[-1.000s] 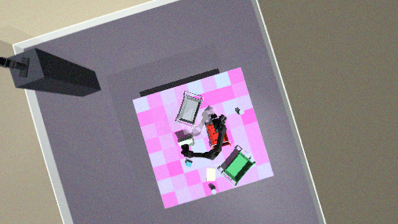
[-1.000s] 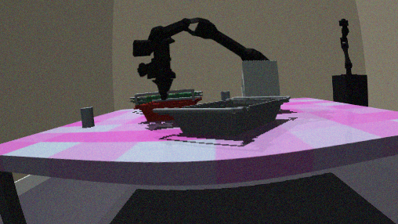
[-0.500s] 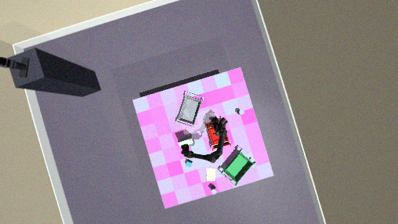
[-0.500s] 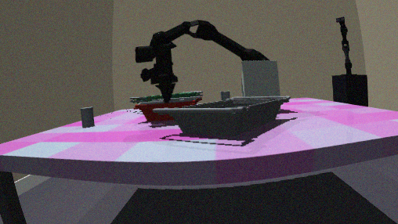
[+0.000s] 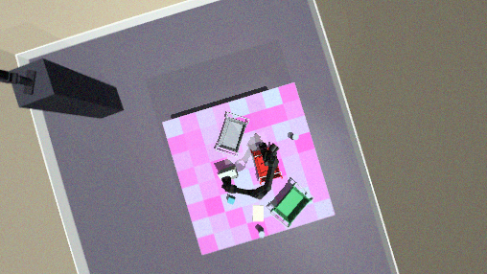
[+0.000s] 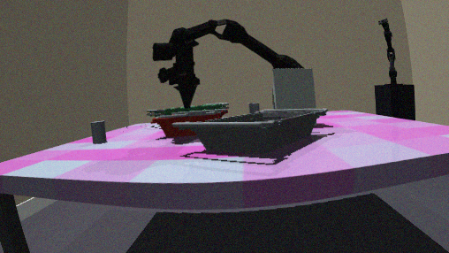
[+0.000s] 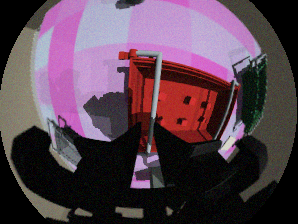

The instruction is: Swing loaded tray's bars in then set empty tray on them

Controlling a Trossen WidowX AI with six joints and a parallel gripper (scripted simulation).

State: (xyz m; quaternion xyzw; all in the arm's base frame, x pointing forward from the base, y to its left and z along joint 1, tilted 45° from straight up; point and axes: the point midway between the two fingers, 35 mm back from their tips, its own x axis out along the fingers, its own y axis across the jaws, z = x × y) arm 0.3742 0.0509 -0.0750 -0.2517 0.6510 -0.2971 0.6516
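Now: the grey tray 25 cm to the left of my gripper tip, 21 cm behind it and 4 cm below it. From my gripper tip the other things lie so: cream slab: 52 cm to the right, 23 cm behind, 8 cm below; cyan block: 42 cm behind, 31 cm to the right, 6 cm below.
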